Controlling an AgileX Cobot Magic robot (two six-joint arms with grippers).
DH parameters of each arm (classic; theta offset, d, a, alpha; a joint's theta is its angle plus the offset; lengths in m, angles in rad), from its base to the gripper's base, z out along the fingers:
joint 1: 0 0.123 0 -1.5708
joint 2: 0.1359 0 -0.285 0
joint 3: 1.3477 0 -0.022 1.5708
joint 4: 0 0.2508 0 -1.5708
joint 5: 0 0 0.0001 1.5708
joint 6: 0 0.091 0 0
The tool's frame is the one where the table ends.
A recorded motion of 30 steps. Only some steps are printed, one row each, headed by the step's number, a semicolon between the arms.
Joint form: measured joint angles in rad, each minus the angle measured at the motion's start. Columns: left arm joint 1, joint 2, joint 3, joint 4, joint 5, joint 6; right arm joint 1, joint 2, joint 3, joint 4, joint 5, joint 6.
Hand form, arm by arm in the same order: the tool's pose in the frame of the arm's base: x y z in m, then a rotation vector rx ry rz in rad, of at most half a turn. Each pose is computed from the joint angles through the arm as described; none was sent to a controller.
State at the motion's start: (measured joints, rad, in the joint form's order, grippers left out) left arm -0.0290 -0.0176 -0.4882 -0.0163 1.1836 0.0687; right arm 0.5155 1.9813 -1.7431 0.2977 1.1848 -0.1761
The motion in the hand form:
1: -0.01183 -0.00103 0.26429 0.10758 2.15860 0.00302; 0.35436 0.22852 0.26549 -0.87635 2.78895 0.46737
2: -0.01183 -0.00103 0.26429 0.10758 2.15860 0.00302; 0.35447 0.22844 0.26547 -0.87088 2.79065 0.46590
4: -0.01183 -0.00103 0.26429 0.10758 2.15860 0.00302; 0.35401 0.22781 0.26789 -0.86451 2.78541 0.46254
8: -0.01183 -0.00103 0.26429 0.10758 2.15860 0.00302; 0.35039 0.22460 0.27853 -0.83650 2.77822 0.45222
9: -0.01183 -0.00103 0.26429 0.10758 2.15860 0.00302; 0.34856 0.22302 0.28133 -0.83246 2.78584 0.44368
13: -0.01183 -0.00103 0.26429 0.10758 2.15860 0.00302; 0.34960 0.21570 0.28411 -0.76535 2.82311 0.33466
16: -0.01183 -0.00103 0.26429 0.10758 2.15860 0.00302; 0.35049 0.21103 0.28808 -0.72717 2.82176 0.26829
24: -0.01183 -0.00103 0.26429 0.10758 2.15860 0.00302; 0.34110 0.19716 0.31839 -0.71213 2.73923 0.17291
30: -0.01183 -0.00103 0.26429 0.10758 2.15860 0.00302; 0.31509 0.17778 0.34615 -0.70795 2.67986 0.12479
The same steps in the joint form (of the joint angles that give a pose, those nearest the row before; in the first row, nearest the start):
1: 0.0000 0.0000 0.0000 0.0000 0.0000 0.0000; 0.0000 0.0000 0.0000 -0.0075 0.0000 0.0046
2: 0.0000 0.0000 0.0000 0.0000 0.0000 0.0000; 0.0000 0.0000 0.0000 -0.0090 -0.0006 0.0089
4: 0.0000 0.0000 0.0000 0.0000 0.0000 0.0000; 0.0000 -0.0059 0.0000 -0.0127 -0.0024 0.0136
8: 0.0000 0.0000 0.0000 0.0000 0.0000 0.0000; 0.0000 -0.0325 0.0000 -0.0260 0.0056 0.0386
9: 0.0000 0.0000 0.0000 0.0000 0.0000 0.0000; 0.0000 -0.0403 0.0000 -0.0333 0.0184 0.0474
13: 0.0000 0.0000 0.0000 0.0000 0.0000 0.0000; 0.0000 -0.0465 -0.0087 -0.1181 0.0448 0.1228
16: 0.0000 0.0000 0.0000 0.0000 0.0000 0.0000; 0.0000 -0.0556 -0.0125 -0.1714 0.0485 0.1606
24: 0.0000 0.0000 0.0000 0.0000 0.0000 0.0000; 0.0000 -0.1353 -0.0088 -0.2583 0.0521 0.1761
30: 0.0000 0.0000 0.0000 0.0000 0.0000 0.0000; 0.0000 -0.2661 0.0675 -0.3053 0.0559 0.1761

